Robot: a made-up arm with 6 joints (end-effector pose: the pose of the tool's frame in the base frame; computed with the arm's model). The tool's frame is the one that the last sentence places. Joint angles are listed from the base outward.
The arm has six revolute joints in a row. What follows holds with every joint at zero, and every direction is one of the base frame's. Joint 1 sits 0.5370 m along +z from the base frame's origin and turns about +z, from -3.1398 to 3.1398 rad. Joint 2 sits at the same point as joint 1 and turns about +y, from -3.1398 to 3.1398 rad. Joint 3 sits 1.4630 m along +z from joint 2 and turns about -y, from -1.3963 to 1.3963 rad. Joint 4 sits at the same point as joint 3 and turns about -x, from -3.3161 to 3.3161 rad. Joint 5 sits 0.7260 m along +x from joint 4 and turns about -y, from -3.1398 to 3.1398 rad. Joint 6 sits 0.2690 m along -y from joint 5 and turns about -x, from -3.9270 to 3.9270 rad. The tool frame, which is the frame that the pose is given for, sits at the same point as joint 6; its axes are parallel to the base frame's.
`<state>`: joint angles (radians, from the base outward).
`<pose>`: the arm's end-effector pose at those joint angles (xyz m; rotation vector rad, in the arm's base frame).
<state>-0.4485 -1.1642 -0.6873 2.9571 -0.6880 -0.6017</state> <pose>-0.5354 0.5511 1.4927 -2.1757 0.0595 -1.6336</pose>
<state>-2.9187 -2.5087 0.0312 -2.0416 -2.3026 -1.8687</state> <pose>1.3223 0.1746 -0.0341 1.0204 0.0241 -1.8988</pose>
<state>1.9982 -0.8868 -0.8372 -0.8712 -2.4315 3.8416</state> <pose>0.3229 -0.2909 1.2919 -0.8592 1.5767 -0.8667</pose>
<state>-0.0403 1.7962 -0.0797 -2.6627 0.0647 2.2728</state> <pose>1.0984 0.1946 -0.4452 0.2702 1.8970 -0.4233</pose>
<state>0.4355 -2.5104 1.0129 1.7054 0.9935 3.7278</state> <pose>-1.3188 -0.5738 -1.1619 -0.8429 -2.8148 0.9028</pose>
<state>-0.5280 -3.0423 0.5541 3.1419 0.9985 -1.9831</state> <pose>-0.5532 0.6340 -1.2376 -1.0537 -2.2136 -1.6988</pose>
